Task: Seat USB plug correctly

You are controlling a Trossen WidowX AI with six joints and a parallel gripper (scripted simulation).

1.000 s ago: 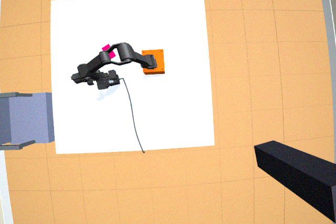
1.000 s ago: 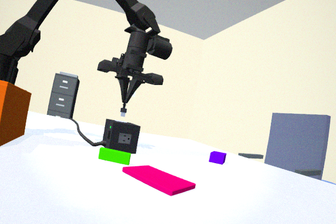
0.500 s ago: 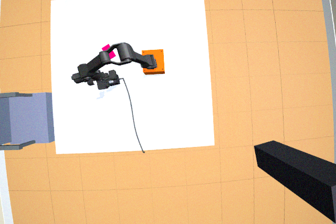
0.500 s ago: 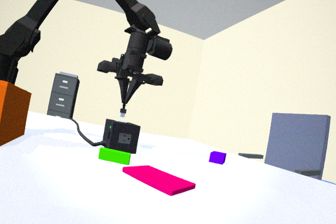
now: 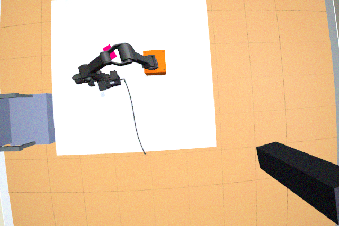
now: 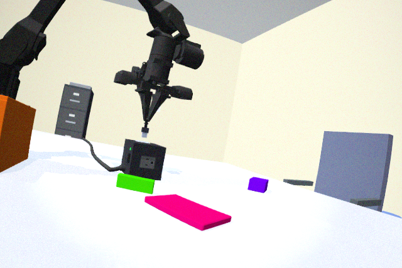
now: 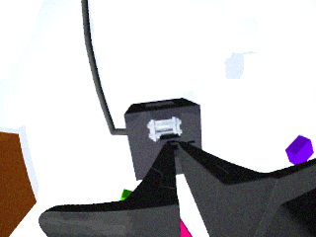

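Right now the USB plug is 20 mm below my gripper tip. The rest, counted from my gripper tip: flat pink slab (250 mm to the right, 120 mm below); then green block (150 mm to the right, 110 mm below, 50 mm behind); then USB socket (60 mm below).
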